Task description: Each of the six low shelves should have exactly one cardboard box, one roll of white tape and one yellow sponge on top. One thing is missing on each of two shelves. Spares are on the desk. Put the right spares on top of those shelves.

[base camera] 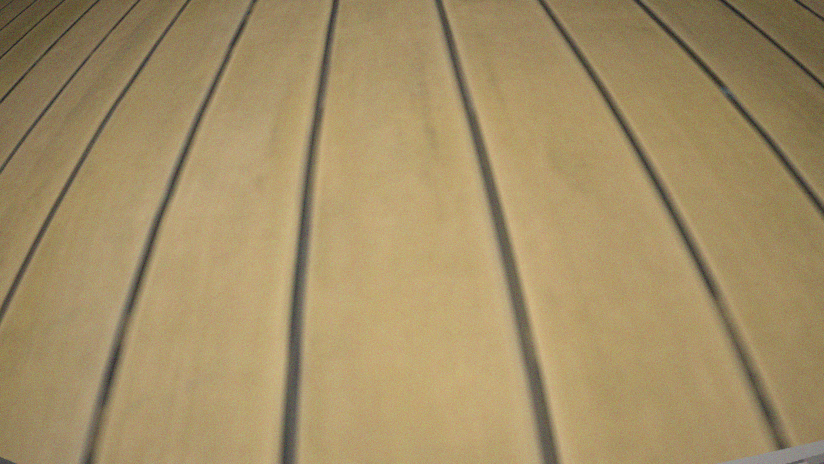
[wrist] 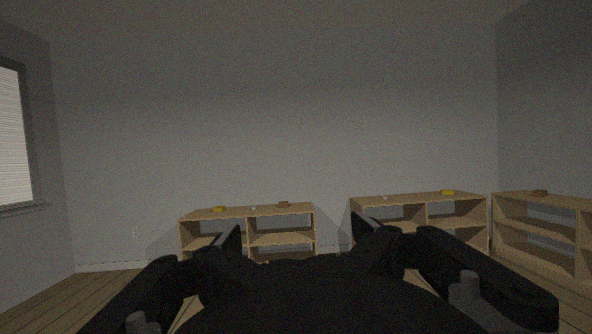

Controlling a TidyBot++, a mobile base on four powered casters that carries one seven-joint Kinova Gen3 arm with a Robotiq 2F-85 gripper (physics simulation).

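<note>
In the wrist view, a low shelf (wrist: 267,210) left of centre has a yellow sponge (wrist: 219,209), a small white tape roll (wrist: 253,208) and a cardboard box (wrist: 283,204) on top. A second low shelf (wrist: 415,198), right of centre, has a white tape roll (wrist: 384,197) and a yellow sponge (wrist: 447,192) on top; no box shows on it. A third low shelf (wrist: 570,200) at the right edge has a cardboard box (wrist: 540,193) on top and is partly cut off. My gripper (wrist: 297,230) is open and empty, pointing towards the shelves, which stand well beyond it. The desk does not show.
The shelves stand along the back wall (wrist: 280,125) and the right wall (wrist: 545,115). A window (wrist: 15,140) is at the left. Wooden floor planks (base camera: 403,230) (wrist: 100,295) show in both views. My gripper's body hides the lower middle of the wrist view.
</note>
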